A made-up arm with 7 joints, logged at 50 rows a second.
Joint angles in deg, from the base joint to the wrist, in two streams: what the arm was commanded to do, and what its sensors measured. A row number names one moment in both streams.
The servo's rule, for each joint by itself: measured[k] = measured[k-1] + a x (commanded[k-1-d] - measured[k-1]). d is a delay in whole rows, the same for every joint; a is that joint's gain. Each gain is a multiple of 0.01, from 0.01 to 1. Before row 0 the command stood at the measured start. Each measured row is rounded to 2 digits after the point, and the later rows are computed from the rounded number. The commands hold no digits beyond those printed.
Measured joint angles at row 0: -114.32, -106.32, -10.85, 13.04, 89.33, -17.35, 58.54
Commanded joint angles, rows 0 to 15: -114.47, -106.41, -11.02, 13.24, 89.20, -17.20, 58.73; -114.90, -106.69, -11.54, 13.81, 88.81, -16.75, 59.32; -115.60, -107.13, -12.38, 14.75, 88.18, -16.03, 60.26; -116.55, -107.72, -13.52, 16.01, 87.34, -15.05, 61.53; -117.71, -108.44, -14.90, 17.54, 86.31, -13.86, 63.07; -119.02, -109.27, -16.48, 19.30, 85.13, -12.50, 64.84; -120.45, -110.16, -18.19, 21.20, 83.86, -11.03, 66.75; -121.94, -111.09, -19.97, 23.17, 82.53, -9.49, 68.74; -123.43, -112.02, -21.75, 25.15, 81.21, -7.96, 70.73; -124.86, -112.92, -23.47, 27.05, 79.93, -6.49, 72.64; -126.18, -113.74, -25.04, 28.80, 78.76, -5.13, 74.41; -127.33, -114.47, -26.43, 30.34, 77.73, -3.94, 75.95; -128.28, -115.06, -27.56, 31.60, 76.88, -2.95, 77.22; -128.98, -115.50, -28.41, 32.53, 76.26, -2.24, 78.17; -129.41, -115.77, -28.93, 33.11, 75.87, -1.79, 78.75; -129.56, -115.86, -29.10, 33.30, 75.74, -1.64, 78.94
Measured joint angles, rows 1 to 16: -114.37, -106.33, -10.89, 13.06, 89.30, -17.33, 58.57; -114.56, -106.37, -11.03, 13.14, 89.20, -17.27, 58.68; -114.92, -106.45, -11.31, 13.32, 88.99, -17.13, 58.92; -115.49, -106.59, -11.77, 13.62, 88.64, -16.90, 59.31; -116.27, -106.79, -12.43, 14.05, 88.15, -16.57, 59.87; -117.23, -107.06, -13.28, 14.63, 87.52, -16.12, 60.62; -118.36, -107.40, -14.31, 15.35, 86.75, -15.56, 61.54; -119.61, -107.81, -15.50, 16.21, 85.86, -14.89, 62.62; -120.95, -108.27, -16.81, 17.19, 84.88, -14.13, 63.84; -122.32, -108.78, -18.21, 18.27, 83.84, -13.29, 65.16; -123.67, -109.33, -19.64, 19.43, 82.77, -12.39, 66.55; -124.95, -109.90, -21.07, 20.63, 81.71, -11.46, 67.96; -126.12, -110.47, -22.43, 21.84, 80.70, -10.52, 69.35; -127.12, -111.02, -23.69, 23.02, 79.77, -9.61, 70.67; -127.92, -111.54, -24.79, 24.13, 78.95, -8.75, 71.88; -128.49, -112.02, -25.70, 25.14, 78.28, -7.97, 72.94
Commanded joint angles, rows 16 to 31: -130.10, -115.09, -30.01, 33.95, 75.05, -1.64, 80.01; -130.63, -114.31, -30.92, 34.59, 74.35, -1.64, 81.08; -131.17, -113.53, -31.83, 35.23, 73.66, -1.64, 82.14; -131.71, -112.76, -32.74, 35.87, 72.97, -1.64, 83.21; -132.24, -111.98, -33.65, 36.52, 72.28, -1.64, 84.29; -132.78, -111.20, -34.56, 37.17, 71.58, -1.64, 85.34; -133.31, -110.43, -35.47, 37.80, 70.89, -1.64, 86.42; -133.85, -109.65, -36.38, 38.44, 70.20, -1.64, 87.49; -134.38, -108.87, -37.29, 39.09, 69.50, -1.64, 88.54; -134.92, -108.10, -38.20, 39.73, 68.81, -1.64, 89.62; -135.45, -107.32, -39.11, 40.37, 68.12, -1.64, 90.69; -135.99, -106.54, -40.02, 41.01, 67.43, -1.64, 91.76; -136.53, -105.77, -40.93, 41.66, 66.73, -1.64, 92.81; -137.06, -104.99, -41.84, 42.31, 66.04, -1.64, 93.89; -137.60, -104.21, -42.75, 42.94, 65.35, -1.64, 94.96; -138.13, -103.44, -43.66, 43.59, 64.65, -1.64, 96.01
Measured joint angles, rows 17 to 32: -129.05, -112.36, -26.61, 26.11, 77.60, -7.27, 74.00; -129.60, -112.57, -27.52, 27.04, 76.92, -6.65, 75.06; -130.15, -112.68, -28.43, 27.94, 76.24, -6.10, 76.12; -130.70, -112.69, -29.34, 28.81, 75.55, -5.61, 77.18; -131.24, -112.61, -30.25, 29.66, 74.86, -5.17, 78.25; -131.78, -112.45, -31.16, 30.49, 74.17, -4.78, 79.31; -132.32, -112.23, -32.07, 31.29, 73.48, -4.43, 80.38; -132.86, -111.95, -32.98, 32.08, 72.79, -4.12, 81.45; -133.39, -111.61, -33.89, 32.85, 72.10, -3.85, 82.51; -133.93, -111.22, -34.80, 33.61, 71.41, -3.61, 83.58; -134.46, -110.79, -35.71, 34.35, 70.72, -3.39, 84.65; -135.00, -110.32, -36.62, 35.08, 70.03, -3.20, 85.72; -135.54, -109.82, -37.53, 35.80, 69.34, -3.03, 86.78; -136.07, -109.29, -38.44, 36.52, 68.65, -2.88, 87.85; -136.61, -108.73, -39.35, 37.23, 67.96, -2.74, 88.92; -137.14, -108.15, -40.26, 37.93, 67.26, -2.62, 89.98
